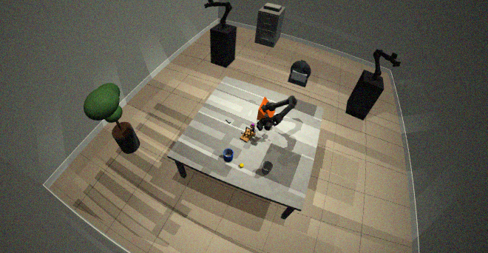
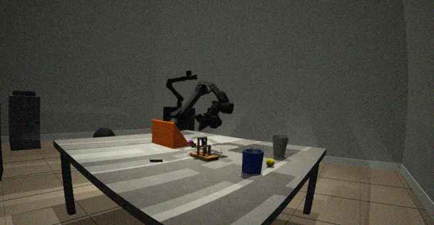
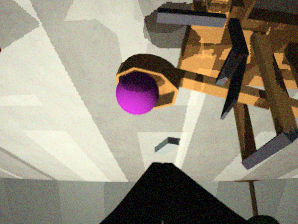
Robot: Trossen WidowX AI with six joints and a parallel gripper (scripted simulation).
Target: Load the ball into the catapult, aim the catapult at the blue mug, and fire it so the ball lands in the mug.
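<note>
The purple ball lies 20 mm behind my gripper tip, 40 mm to the right of it and 70 mm below it. The rest, counted from my gripper tip: blue mug: 410 mm ahead, 90 mm to the right, 100 mm below; dark flat object: 20 mm ahead, 310 mm to the right, 120 mm below; wooden catapult: 50 mm ahead, 30 mm to the right, 80 mm below.
</note>
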